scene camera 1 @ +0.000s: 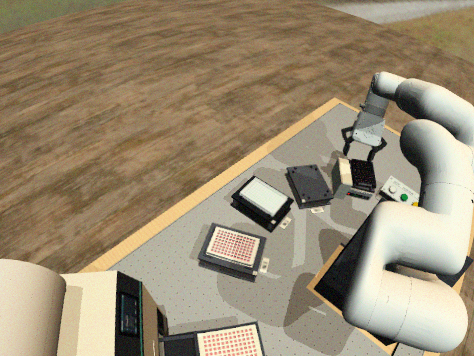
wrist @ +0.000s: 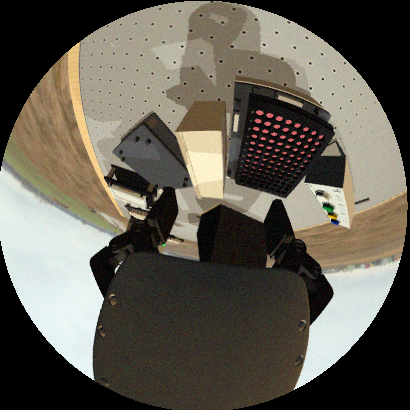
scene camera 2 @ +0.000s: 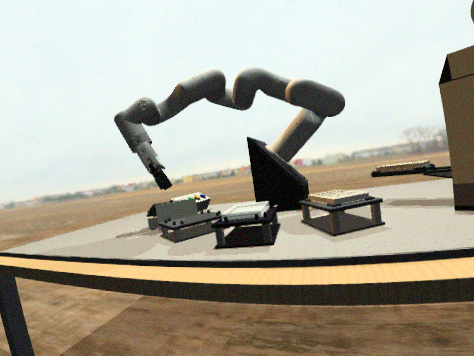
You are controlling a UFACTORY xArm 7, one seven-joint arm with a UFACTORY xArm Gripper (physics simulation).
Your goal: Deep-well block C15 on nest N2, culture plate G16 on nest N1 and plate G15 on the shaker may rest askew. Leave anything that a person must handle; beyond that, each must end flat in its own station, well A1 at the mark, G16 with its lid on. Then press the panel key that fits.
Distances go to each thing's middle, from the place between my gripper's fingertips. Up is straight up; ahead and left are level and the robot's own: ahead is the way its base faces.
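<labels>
Cream plate (scene camera 2: 174, 210): 9 cm below my hand, 4 cm to the left of it, 1 cm ahead of it.
</labels>
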